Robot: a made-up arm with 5 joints.
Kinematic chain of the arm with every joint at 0, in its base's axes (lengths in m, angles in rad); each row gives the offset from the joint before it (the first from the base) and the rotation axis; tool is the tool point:
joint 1: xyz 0 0 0.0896 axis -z
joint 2: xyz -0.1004 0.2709 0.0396 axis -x
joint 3: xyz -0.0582 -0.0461 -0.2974 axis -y
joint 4: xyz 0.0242 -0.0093 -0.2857 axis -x
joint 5: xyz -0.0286 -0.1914 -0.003 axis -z
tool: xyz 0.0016 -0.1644 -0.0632
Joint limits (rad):
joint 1: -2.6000..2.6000
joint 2: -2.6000..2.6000
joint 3: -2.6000..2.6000
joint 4: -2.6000..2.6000
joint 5: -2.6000..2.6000
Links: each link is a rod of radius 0.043 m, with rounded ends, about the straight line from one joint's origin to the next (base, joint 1, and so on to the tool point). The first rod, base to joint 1, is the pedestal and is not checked.
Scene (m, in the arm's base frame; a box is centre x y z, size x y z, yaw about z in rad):
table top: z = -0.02
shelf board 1: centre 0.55 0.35 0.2 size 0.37 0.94 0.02 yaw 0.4
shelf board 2: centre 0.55 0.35 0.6 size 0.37 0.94 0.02 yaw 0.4
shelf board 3: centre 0.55 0.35 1 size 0.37 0.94 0.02 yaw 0.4
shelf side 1: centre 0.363 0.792 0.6 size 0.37 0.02 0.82 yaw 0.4
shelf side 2: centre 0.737 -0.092 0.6 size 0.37 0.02 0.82 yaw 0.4
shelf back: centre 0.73 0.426 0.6 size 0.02 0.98 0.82 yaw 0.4
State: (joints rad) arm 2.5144 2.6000 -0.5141 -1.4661 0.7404
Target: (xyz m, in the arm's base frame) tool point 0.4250 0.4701 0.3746
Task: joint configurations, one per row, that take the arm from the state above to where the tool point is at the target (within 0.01 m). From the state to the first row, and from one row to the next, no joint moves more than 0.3 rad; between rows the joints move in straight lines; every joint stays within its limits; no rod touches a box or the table.
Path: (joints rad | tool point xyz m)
1: 2.5572 2.6000 -0.2740 -1.5873 1.0060 | 0.2880 0.3779 0.8094
2: 2.6000 2.6000 -0.0339 -1.7085 1.2716 | 0.1948 0.3300 0.7987
3: 2.6000 2.4874 -0.0733 -1.9314 1.4985 | 0.1841 0.3916 0.6668
4: 2.6000 2.3748 -0.1127 -2.1543 1.7254 | 0.1831 0.4102 0.5443
5: 2.6000 2.2623 -0.1521 -2.3771 1.9523 | 0.1859 0.3976 0.4452
6: 2.6000 2.1497 -0.1915 -2.6000 2.1792 | 0.1859 0.3690 0.3746
7: 2.6000 2.1988 -0.3518 -2.4889 1.9232 | 0.2439 0.4033 0.3706
8: 2.6000 2.2479 -0.5120 -2.3779 1.6672 | 0.3017 0.4332 0.3685
9: 2.6000 2.2970 -0.6723 -2.2668 1.4112 | 0.3614 0.4565 0.3700
10: 2.6000 2.3461 -0.8326 -2.1557 1.1552 | 0.4250 0.4701 0.3746

